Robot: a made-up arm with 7 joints.
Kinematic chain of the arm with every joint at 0, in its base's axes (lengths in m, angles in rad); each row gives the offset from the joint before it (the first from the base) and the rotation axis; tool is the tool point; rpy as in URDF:
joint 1: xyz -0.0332 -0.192 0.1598 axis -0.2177 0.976 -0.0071
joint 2: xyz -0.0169 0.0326 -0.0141 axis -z
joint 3: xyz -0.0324 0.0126 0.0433 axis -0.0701 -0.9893 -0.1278
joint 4: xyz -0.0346 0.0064 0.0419 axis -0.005 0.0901 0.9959
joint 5: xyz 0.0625 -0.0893 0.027 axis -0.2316 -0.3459 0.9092
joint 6: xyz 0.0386 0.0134 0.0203 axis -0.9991 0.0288 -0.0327
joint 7: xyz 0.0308 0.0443 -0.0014 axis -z
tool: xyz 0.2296 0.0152 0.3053 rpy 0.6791 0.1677 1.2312
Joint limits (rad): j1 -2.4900..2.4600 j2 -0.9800..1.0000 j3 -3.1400..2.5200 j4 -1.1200..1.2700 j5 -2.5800..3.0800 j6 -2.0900..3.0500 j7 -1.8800..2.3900
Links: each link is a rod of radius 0.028 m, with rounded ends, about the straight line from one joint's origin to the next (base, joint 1, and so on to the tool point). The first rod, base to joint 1, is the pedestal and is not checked.
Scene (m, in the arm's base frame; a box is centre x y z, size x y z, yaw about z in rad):
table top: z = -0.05
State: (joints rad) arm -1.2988 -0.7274 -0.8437 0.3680 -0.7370 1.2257 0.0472
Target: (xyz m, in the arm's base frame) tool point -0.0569 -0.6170 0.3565
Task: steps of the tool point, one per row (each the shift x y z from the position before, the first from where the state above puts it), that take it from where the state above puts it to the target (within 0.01 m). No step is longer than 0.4 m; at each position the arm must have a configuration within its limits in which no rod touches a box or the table.
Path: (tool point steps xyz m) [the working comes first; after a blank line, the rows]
Joints at the target: -1.6729 -0.0382 -0.3207 -0.3869 -1.0826 0.8848 0.3681
Straight joint move there: clear.

1: 0.0009 -0.2222 0.2714
2: -0.1081 -0.3401 0.0569
3: -0.1207 -0.2760 -0.2165

